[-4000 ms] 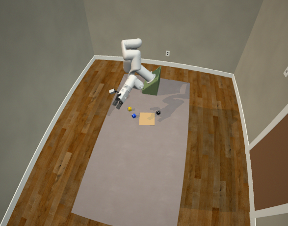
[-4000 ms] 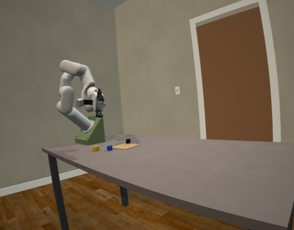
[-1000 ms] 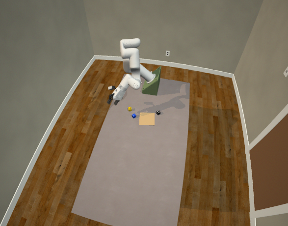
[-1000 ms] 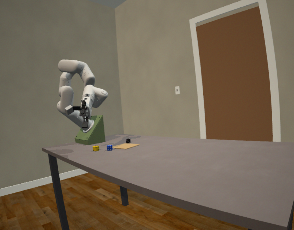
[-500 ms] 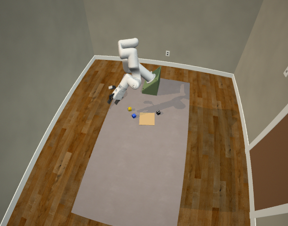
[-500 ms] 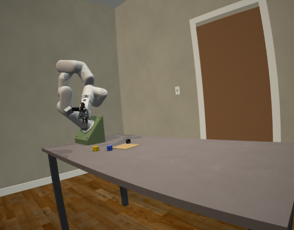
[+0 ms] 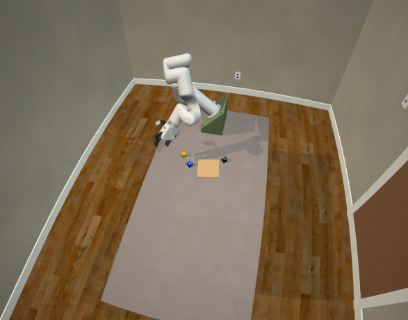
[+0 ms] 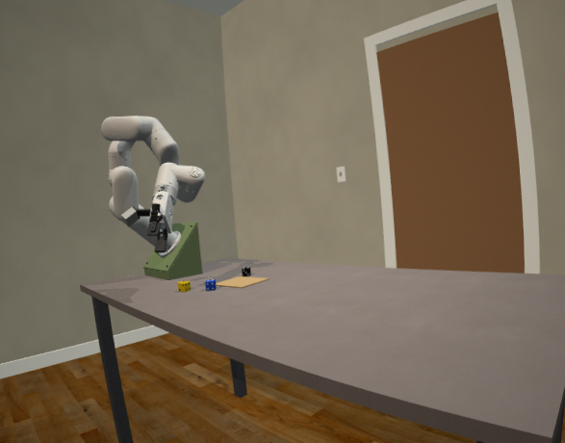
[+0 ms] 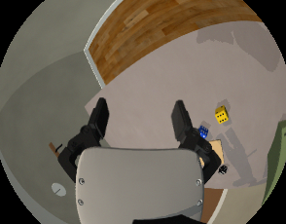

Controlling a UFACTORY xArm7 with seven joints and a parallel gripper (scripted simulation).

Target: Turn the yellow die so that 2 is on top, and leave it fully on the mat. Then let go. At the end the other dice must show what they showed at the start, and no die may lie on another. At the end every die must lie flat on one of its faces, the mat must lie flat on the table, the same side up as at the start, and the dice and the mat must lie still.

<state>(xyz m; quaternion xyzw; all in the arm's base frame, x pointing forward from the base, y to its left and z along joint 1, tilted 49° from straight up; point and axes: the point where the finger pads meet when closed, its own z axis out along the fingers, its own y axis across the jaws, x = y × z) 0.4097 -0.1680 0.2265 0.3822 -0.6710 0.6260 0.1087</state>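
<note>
Now: the yellow die 7 cm behind my hand, 12 cm to the left of it and 16 cm below it. Also, from my hand: blue die 17 cm to the left, 16 cm below; black die 7 cm behind, 39 cm to the left, 16 cm below; tan mat 1 cm ahead, 30 cm to the left, 18 cm below.
</note>
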